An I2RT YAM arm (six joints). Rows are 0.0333 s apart.
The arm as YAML. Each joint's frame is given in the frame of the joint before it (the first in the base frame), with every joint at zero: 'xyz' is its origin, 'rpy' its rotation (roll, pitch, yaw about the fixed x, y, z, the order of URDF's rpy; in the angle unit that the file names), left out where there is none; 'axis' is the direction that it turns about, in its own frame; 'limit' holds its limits. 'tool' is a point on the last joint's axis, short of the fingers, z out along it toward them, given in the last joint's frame.
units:
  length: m
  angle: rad
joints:
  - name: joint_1
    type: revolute
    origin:
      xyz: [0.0, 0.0, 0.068]
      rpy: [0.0, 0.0, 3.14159]
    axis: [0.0, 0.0, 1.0]
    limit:
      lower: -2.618
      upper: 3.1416
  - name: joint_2
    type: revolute
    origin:
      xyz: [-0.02, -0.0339, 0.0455]
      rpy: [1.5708, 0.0, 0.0]
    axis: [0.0, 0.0, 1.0]
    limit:
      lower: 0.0
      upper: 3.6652
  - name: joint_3
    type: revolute
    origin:
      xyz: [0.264, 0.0, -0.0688]
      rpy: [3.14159, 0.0, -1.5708]
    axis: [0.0, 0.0, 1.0]
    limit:
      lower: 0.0
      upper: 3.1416
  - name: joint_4
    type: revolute
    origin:
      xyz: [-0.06, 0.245, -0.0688]
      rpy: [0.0, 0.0, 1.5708]
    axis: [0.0, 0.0, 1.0]
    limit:
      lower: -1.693
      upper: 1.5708
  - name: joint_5
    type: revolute
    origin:
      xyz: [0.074, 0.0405, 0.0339]
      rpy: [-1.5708, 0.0, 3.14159]
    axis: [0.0, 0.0, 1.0]
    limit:
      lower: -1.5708
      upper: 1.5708
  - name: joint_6
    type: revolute
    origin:
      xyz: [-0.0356, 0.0, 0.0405]
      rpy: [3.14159, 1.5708, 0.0]
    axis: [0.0, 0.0, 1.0]
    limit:
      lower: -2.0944
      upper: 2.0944
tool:
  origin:
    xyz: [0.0, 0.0, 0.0]
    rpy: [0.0, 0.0, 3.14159]
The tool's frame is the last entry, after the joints.
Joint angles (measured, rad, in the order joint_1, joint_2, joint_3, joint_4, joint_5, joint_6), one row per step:
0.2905, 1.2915, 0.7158, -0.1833, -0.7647, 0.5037
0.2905, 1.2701, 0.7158, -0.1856, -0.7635, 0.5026
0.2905, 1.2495, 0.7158, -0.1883, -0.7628, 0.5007
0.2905, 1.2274, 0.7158, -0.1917, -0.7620, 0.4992
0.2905, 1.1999, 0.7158, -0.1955, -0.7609, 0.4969
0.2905, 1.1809, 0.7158, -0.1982, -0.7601, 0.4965
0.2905, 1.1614, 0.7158, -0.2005, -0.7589, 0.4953
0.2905, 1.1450, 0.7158, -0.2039, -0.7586, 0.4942
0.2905, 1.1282, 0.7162, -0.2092, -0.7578, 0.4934
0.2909, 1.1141, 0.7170, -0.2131, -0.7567, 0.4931
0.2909, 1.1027, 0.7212, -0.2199, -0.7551, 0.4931
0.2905, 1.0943, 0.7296, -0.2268, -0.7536, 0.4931
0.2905, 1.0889, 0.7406, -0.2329, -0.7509, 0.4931
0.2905, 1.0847, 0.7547, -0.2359, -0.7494, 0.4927
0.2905, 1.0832, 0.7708, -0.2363, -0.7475, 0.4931
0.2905, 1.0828, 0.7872, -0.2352, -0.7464, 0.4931
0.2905, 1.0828, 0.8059, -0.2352, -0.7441, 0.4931
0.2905, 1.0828, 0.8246, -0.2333, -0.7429, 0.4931
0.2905, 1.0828, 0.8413, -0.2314, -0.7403, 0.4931
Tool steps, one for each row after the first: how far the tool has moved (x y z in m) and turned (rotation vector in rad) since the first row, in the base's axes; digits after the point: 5 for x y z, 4 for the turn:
-0.00226, -0.00071, 0.00487, 0.0043, -0.0194, -0.0003
-0.00458, -0.00142, 0.00949, 0.0084, -0.0383, 0.0001
-0.00718, -0.00222, 0.01433, 0.0128, -0.0576, 0.0002
-0.01053, -0.00325, 0.02031, 0.0181, -0.0824, 0.0004
-0.01294, -0.00399, 0.02437, 0.0222, -0.0984, -0.0001
-0.01544, -0.00477, 0.02851, 0.0260, -0.1161, -0.0005
-0.01771, -0.00546, 0.03185, 0.0291, -0.1295, -0.0003
-0.02013, -0.00620, 0.03520, 0.0318, -0.1417, -0.0006
-0.02215, -0.00674, 0.03818, 0.0342, -0.1527, -0.0009
-0.02365, -0.00723, 0.04142, 0.0357, -0.1614, -0.0022
-0.02439, -0.00759, 0.04541, 0.0377, -0.1712, -0.0039
-0.02453, -0.00770, 0.04969, 0.0390, -0.1815, -0.0060
-0.02419, -0.00765, 0.05503, 0.0424, -0.1968, -0.0072
-0.02326, -0.00742, 0.06071, 0.0464, -0.2132, -0.0090
-0.02218, -0.00713, 0.06641, 0.0510, -0.2305, -0.0100
-0.02101, -0.00684, 0.07272, 0.0551, -0.2488, -0.0120
-0.01991, -0.00654, 0.07923, 0.0604, -0.2687, -0.0132
-0.01897, -0.00633, 0.08506, 0.0644, -0.2869, -0.0155

